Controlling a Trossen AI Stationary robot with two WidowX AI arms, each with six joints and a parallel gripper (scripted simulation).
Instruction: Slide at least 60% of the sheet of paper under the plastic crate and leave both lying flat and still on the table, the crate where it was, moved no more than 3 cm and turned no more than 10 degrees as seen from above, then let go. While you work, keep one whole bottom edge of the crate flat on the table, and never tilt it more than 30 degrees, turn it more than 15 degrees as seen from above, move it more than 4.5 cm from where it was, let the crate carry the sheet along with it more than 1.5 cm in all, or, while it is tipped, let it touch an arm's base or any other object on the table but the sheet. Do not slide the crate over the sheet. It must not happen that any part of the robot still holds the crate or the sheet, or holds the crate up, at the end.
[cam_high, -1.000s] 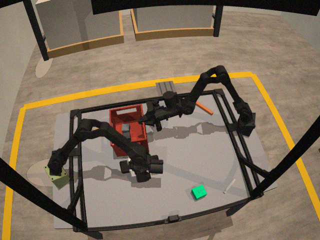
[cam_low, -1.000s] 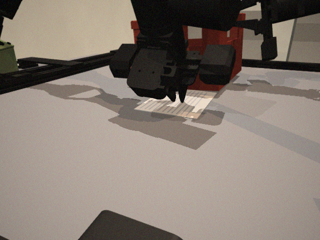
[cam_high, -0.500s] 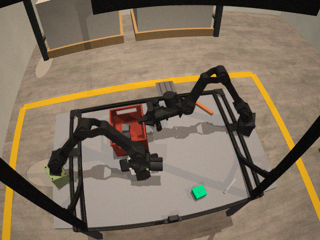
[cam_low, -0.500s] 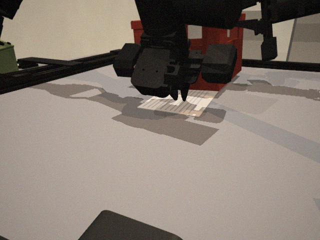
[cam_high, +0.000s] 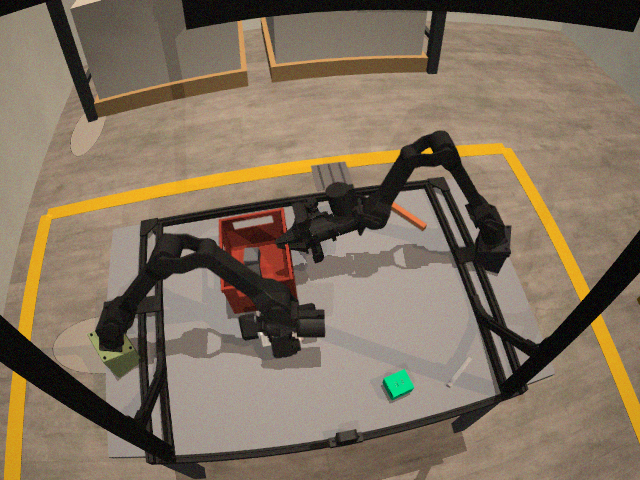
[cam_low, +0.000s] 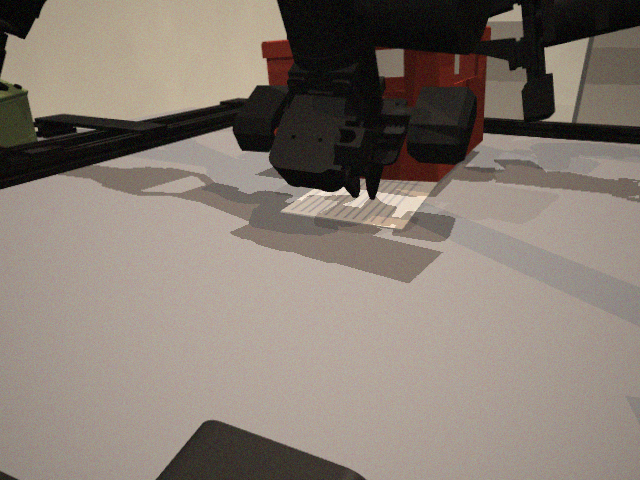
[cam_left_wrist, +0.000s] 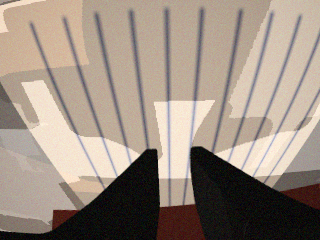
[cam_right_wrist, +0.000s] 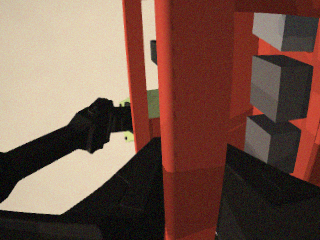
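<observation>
Now: left hand 3 cm above the sheet of paper and 2 cm short of it. Round my left hand: white stick (39 cm to the right, 28 cm behind, 3 cm below); purple piece (33 cm ahead, 24 cm to the left, 2 cm below); green block (26 cm behind, 22 cm to the right, 1 cm below).
</observation>
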